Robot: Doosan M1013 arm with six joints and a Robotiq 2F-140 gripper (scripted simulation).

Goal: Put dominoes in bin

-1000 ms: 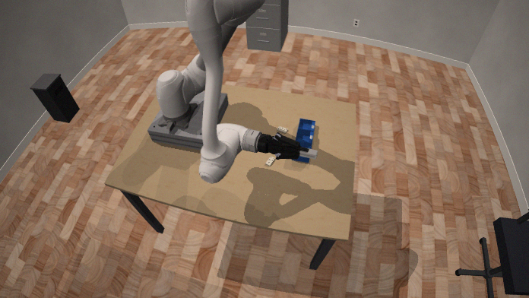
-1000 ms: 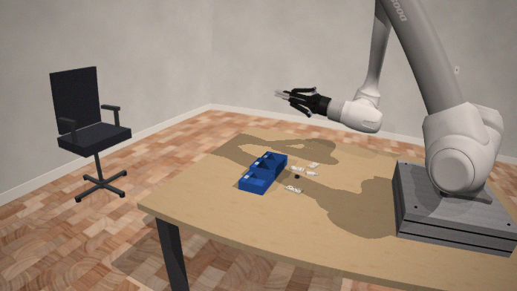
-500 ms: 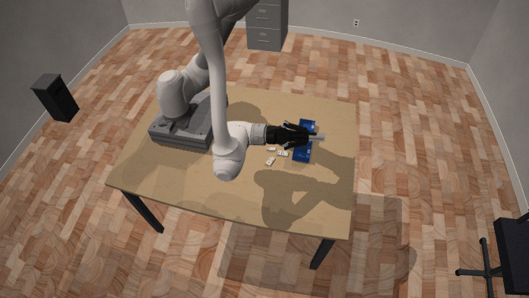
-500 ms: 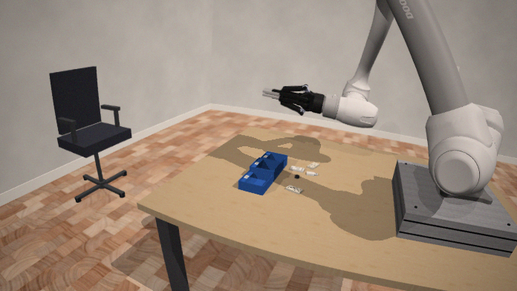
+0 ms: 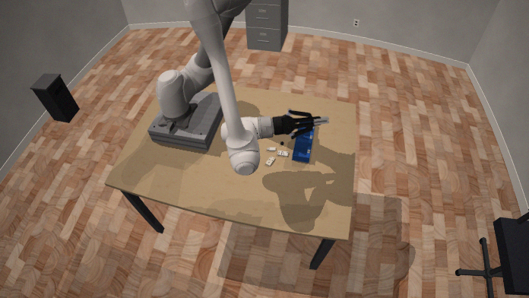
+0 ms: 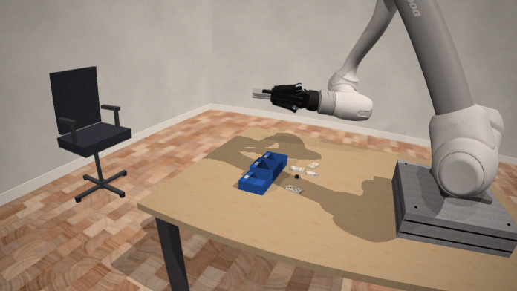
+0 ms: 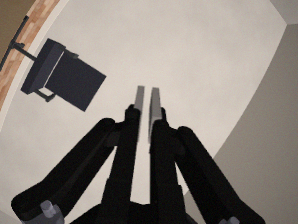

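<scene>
Right now my hand is 24 cm above the blue bin block, 10 cm to the right of it and 6 cm past it. From my hand the other things lie so: white usb stick: 26 cm below, 22 cm behind, 2 cm to the left; small black nut: 26 cm below, 17 cm behind, 7 cm to the left; domino: 26 cm below, 18 cm behind, 16 cm to the left.
</scene>
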